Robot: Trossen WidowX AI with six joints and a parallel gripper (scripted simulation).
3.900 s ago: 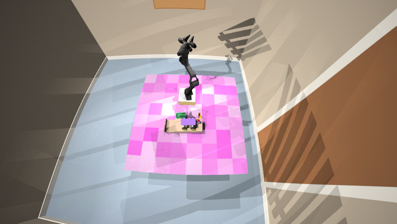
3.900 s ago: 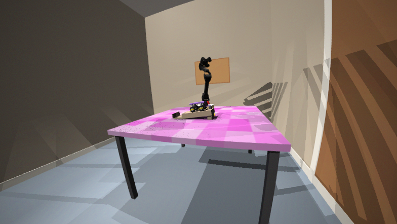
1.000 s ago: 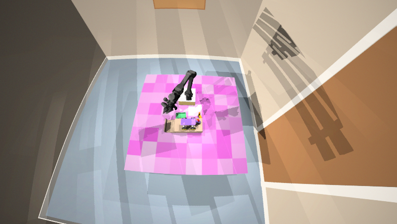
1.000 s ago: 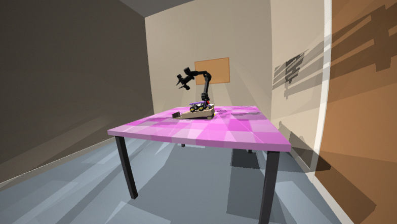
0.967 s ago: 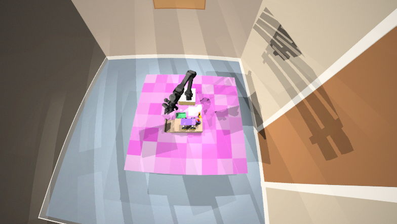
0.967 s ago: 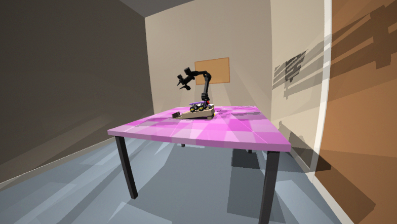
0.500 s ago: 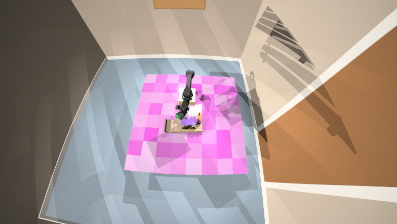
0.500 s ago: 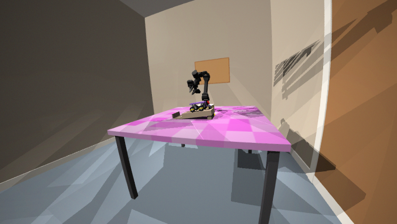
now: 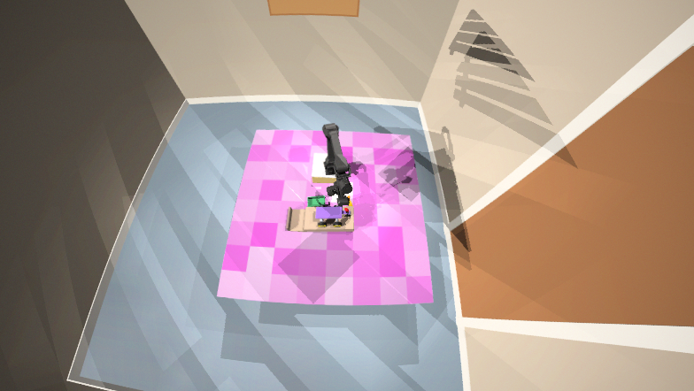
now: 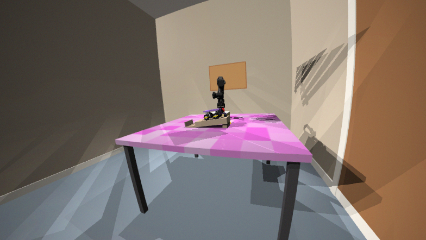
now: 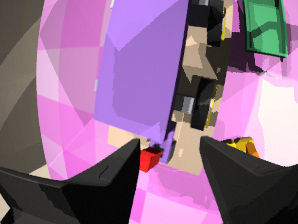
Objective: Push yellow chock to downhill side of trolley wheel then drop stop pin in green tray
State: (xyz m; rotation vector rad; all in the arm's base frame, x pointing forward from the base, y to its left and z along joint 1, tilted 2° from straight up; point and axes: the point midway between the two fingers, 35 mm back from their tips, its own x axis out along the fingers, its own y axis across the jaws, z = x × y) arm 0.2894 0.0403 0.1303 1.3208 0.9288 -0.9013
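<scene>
Now: gripper tip 16 cm above the yellow chock, 8 cm past it and 7 cm to the right of it. Round my gripper tip: red-headed stop pin 5 cm below, 4 cm to the left, 3 cm ahead; purple trolley 7 cm below, 6 cm to the right, 4 cm ahead; ramp 13 cm below, 7 cm to the right, 4 cm ahead.
</scene>
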